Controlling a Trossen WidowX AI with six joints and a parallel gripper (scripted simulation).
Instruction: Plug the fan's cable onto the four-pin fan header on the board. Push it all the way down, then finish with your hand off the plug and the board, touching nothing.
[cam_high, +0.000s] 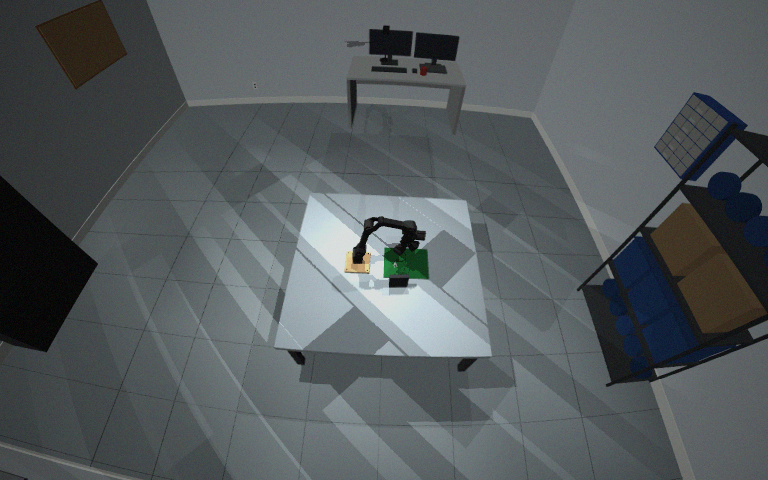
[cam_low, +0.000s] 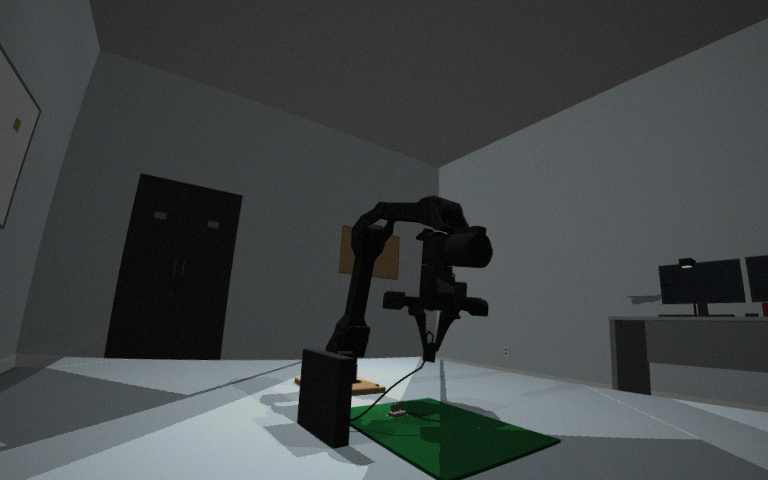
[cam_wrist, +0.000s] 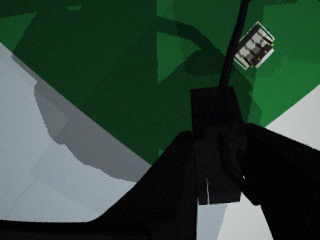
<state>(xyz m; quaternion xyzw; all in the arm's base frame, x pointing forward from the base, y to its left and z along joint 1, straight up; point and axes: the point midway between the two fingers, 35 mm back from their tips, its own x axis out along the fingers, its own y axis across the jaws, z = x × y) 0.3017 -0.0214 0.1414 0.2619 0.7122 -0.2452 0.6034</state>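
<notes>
Right now the green board is 40 mm ahead of my gripper tip, 20 mm to the right of it and 140 mm below it. Also, from my gripper tip: black fan plug 10 mm behind, 10 mm to the left, 10 mm below; then black fan 40 mm behind, 190 mm to the right, 60 mm below; then four-pin header 40 mm behind, 40 mm to the right, 120 mm below.
</notes>
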